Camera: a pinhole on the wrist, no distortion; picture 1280 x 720 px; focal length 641.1 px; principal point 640.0 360.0 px. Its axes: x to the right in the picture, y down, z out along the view. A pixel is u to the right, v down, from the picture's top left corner.
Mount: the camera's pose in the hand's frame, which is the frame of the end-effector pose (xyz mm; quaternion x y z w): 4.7 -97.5 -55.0 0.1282 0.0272 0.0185 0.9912
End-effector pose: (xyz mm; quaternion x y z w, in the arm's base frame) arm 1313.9 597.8 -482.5 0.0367 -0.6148 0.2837 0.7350
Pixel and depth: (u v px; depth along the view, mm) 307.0 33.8 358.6
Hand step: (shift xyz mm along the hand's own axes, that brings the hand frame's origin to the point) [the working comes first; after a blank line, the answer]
In the camera's frame: -186.3 -182.5 358.6

-154.7 -372.7 253.9
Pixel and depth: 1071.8 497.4 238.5
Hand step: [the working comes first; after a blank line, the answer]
In the camera's frame: 160.6 51.1 238.5

177.5 -101.5 180.4
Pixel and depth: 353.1 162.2 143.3
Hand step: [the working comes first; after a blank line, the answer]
In the camera's frame: -64.1 -44.2 143.3

-49.6 -179.3 75.3
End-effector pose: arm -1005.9 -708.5 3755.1 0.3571 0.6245 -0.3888 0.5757
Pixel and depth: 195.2 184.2 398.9
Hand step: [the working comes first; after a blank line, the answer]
In the camera's frame: -276.8 -109.4 398.9

-244.8 -316.3 315.9
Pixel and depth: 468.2 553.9 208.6
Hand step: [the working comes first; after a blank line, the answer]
In the camera's frame: -55.9 63.1 208.6

-40.7 -91.8 165.3
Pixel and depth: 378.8 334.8 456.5
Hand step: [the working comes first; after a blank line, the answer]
In the camera's frame: -186.0 -17.9 456.5

-153.6 -238.5 390.4
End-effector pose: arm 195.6 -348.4 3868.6 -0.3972 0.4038 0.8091 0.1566
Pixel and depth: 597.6 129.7 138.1
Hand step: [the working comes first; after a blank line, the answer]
In the camera's frame: -9.1 -49.6 138.1

5.2 -180.8 66.1
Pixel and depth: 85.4 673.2 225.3
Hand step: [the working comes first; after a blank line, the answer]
In the camera's frame: -194.9 110.1 225.3

-179.8 -56.7 200.2
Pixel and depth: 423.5 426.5 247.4
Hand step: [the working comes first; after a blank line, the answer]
In the camera's frame: -83.5 25.7 247.4

-64.9 -139.0 194.6
